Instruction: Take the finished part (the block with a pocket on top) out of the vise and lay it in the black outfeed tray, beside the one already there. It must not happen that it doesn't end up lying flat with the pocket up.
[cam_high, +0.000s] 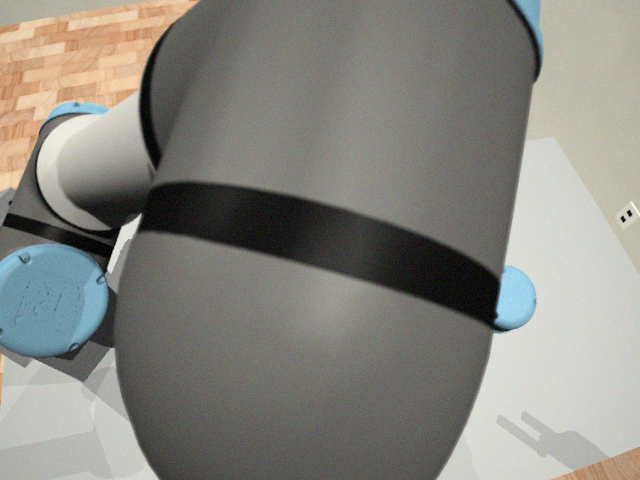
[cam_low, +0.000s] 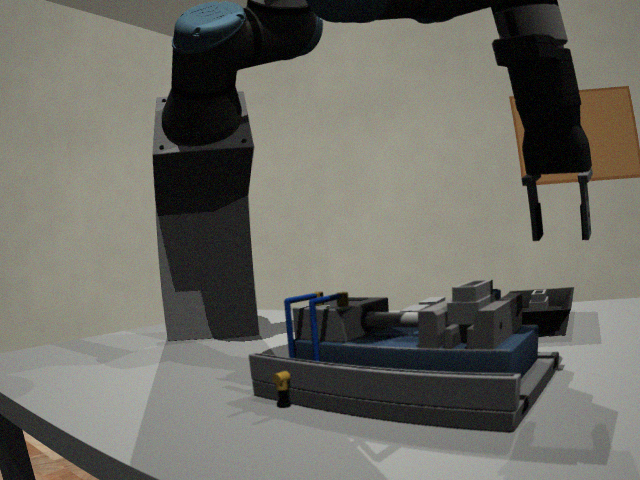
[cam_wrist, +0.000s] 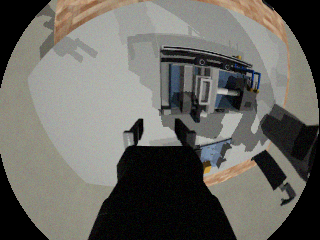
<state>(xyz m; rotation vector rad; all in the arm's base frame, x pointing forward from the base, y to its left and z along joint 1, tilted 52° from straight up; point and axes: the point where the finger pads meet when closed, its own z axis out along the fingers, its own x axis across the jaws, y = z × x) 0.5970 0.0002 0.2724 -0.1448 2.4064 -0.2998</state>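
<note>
Right now the blue base is 170 mm behind my hand, 130 mm below it and 10 mm to the right of it. The rest, counted from my hand: blue fixture plate: 330 mm to the left, 220 mm behind, 170 mm below; yellow block: 380 mm to the left, 180 mm behind, 140 mm below.
</note>
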